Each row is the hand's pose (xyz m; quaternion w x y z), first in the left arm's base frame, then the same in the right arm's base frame.
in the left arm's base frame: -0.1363 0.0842 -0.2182 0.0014 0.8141 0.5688 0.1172
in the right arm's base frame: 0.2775 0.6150 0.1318 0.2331 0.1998 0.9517 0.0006
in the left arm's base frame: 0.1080 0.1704 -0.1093 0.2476 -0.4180 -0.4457 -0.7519
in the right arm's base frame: 0.1903 0.8816 0.1143 0.4770 -0.0050 -0.8318 -0.2839
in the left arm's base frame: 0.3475 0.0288 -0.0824 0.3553 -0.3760 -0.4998 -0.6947
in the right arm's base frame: 0.3346 1.1165 0.1604 0.5234 0.0203 -0.8377 -0.1546
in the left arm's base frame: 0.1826 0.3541 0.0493 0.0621 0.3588 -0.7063 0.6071
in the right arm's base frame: -0.0335 1.0014 0.1204 0.3096 -0.6160 0.0943 -0.7182
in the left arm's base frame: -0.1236 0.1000 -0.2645 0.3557 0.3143 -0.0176 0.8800
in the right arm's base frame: 0.2913 0.6142 0.0832 0.2146 -0.0303 -0.4129 -0.8846
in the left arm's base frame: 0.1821 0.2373 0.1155 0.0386 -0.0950 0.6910 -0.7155
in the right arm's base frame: 0.0278 1.0180 0.2387 0.5270 -0.4390 0.2072 -0.6976
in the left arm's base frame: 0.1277 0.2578 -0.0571 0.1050 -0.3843 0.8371 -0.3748
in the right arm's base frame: 0.0935 0.9168 0.1023 0.2866 -0.7923 0.2220 -0.4908
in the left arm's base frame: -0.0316 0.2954 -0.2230 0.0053 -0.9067 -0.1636 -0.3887
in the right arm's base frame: 0.1233 0.7173 -0.0144 0.0403 0.4945 0.8074 0.3194
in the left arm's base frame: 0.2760 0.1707 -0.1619 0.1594 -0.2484 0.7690 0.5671
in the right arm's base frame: 0.2472 1.0275 0.0339 0.2385 0.7717 -0.5375 -0.2423
